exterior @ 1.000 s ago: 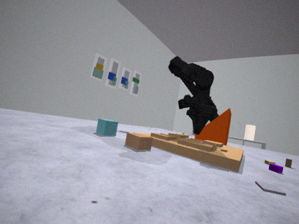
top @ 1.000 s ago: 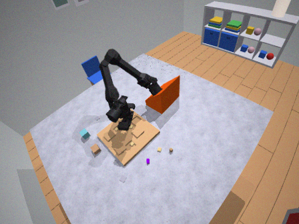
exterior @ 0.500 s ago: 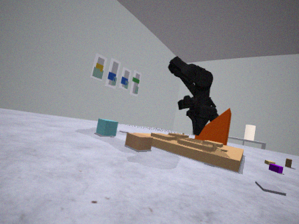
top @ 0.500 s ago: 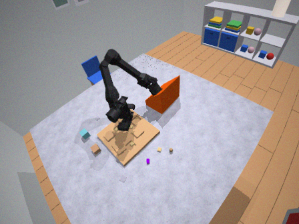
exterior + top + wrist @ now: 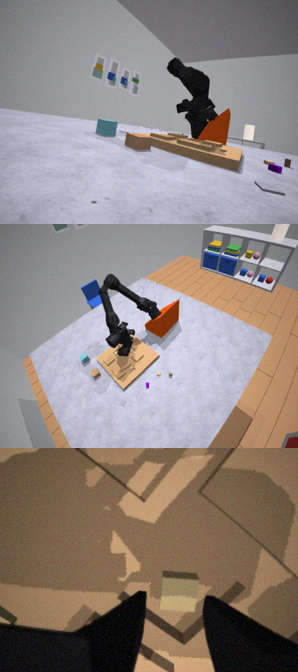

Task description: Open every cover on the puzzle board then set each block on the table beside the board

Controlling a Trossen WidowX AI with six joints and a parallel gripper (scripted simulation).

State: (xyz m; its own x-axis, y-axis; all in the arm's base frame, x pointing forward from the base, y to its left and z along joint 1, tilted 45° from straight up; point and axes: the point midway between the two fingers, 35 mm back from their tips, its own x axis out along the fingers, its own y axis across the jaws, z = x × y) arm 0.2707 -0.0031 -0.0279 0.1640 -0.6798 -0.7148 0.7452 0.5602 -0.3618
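Right now my gripper tip is 5 cm short of the tan puzzle board, 1 cm to the right of it and 1 cm above it. Also, from my gripper tip: cyan block: 27 cm ahead, 17 cm to the right, 1 cm below; then small brown block: 29 cm to the left, 8 cm behind, 2 cm below; then purple block: 25 cm to the left, 6 cm ahead, 2 cm below.
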